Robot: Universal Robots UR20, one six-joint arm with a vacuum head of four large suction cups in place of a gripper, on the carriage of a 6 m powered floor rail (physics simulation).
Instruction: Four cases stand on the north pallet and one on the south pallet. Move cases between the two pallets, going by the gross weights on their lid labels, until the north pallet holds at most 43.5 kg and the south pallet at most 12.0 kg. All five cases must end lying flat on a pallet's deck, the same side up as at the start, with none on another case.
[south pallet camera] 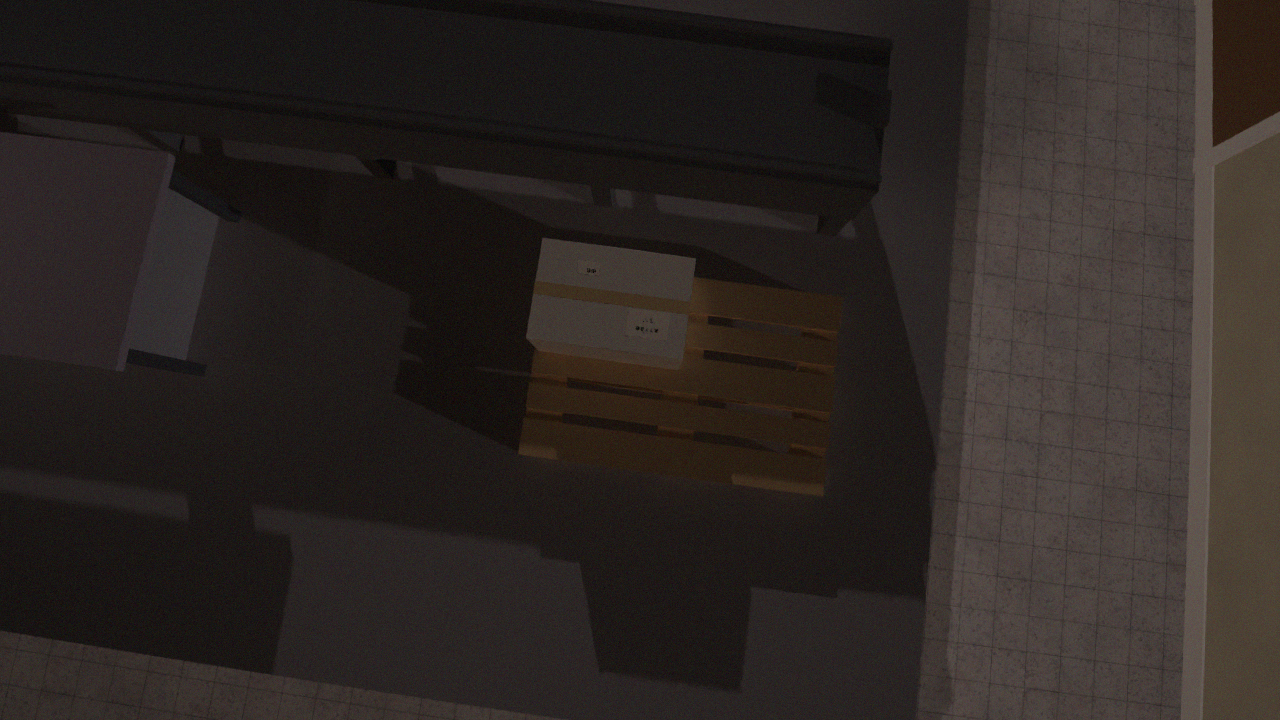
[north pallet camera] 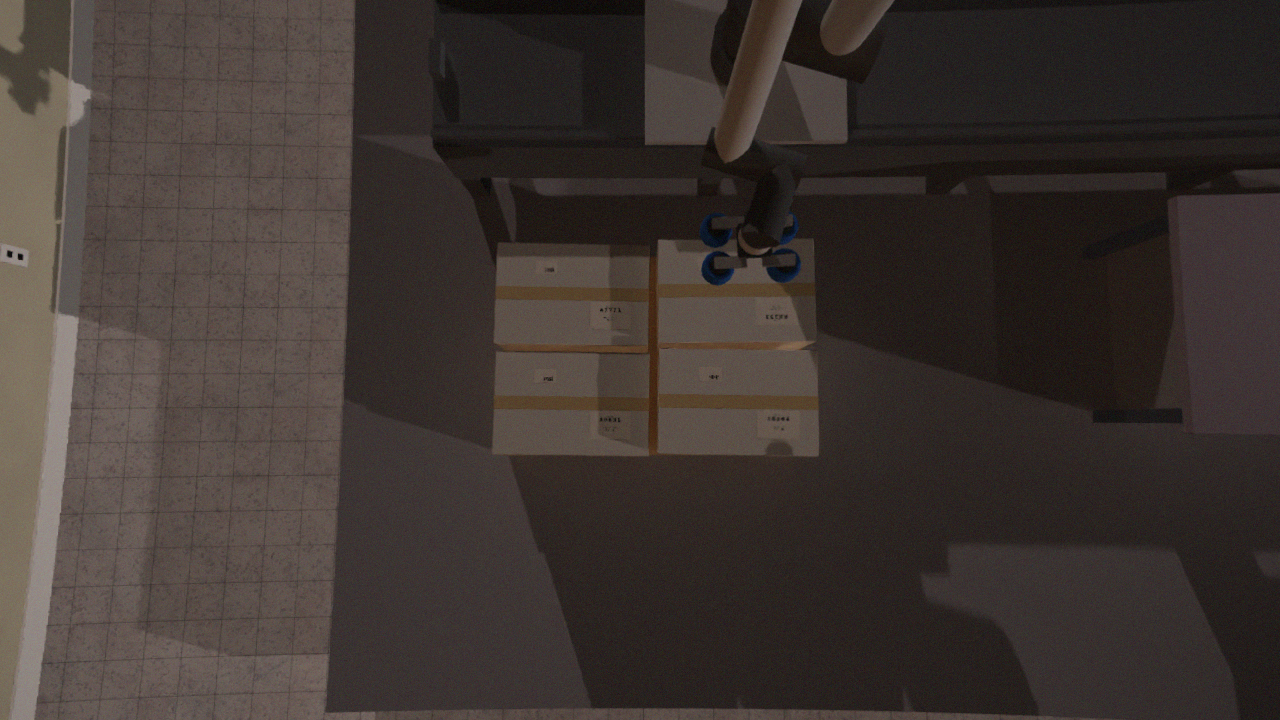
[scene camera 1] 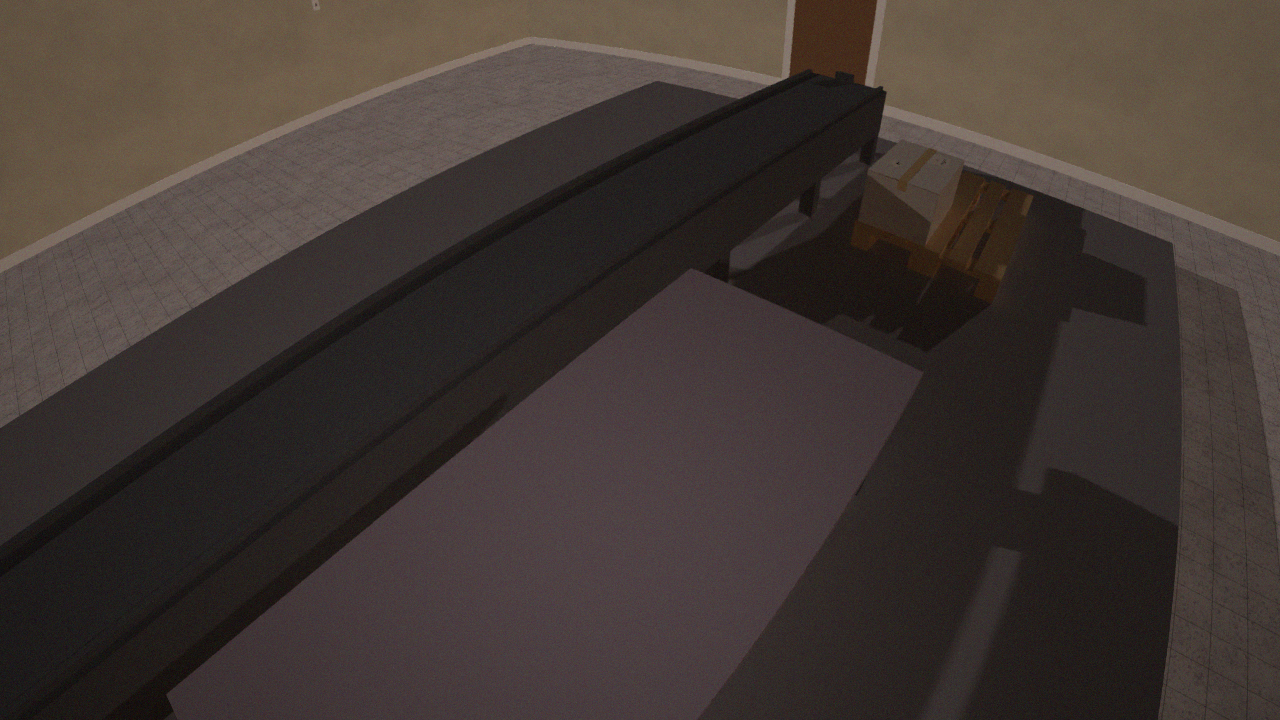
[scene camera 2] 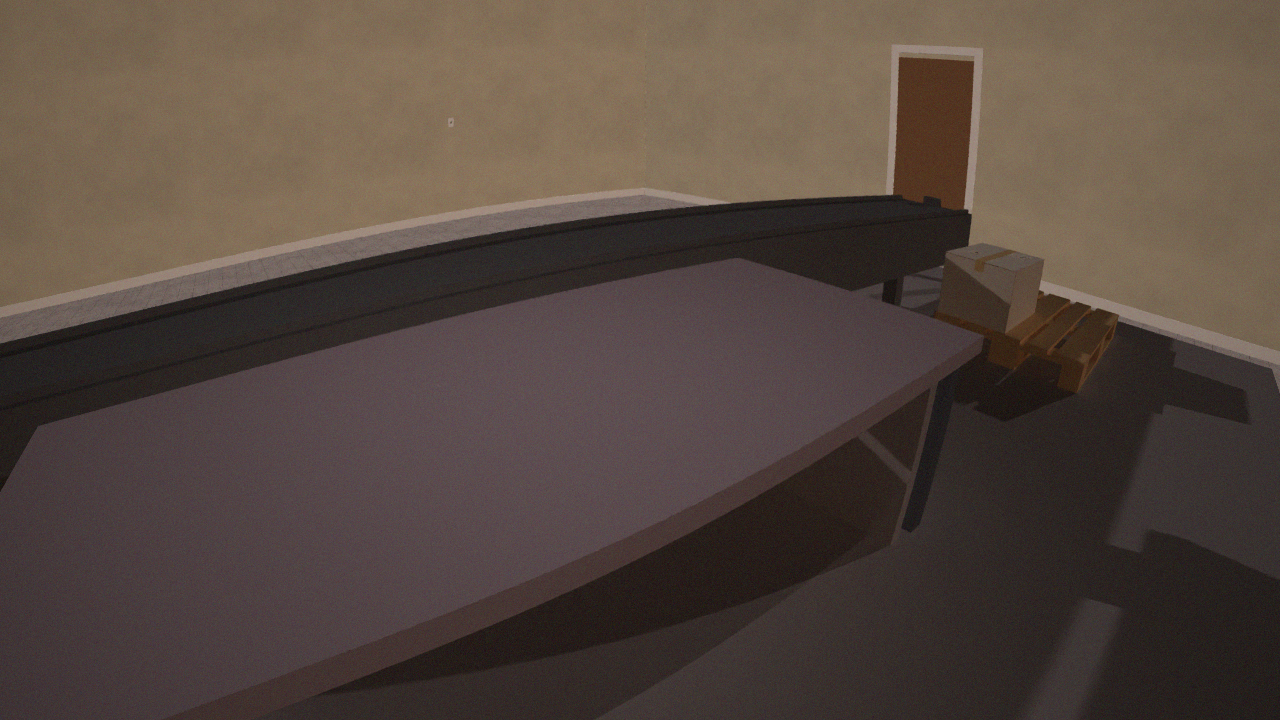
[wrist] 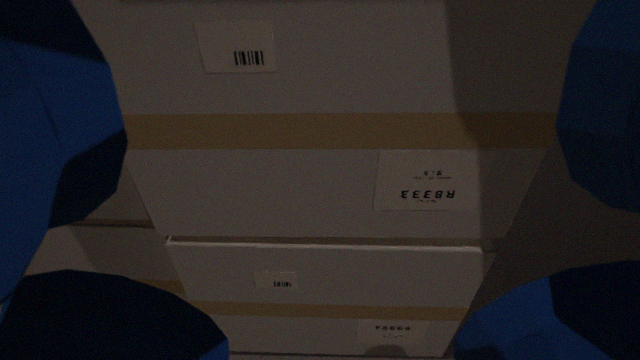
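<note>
In the north pallet camera four pale taped cases stand two by two on the north pallet: upper left, upper right, lower left, lower right. My vacuum head, with four blue cups, is over the rear part of the upper right case and holds nothing. In the wrist view that case has an upside-down label R8333; its weight is too small to read surely. The lower right case shows beyond it. One case stands on the south pallet.
The long dark floor rail runs behind both pallets. My carriage is on it behind the north pallet. A mauve table stands between the pallets.
</note>
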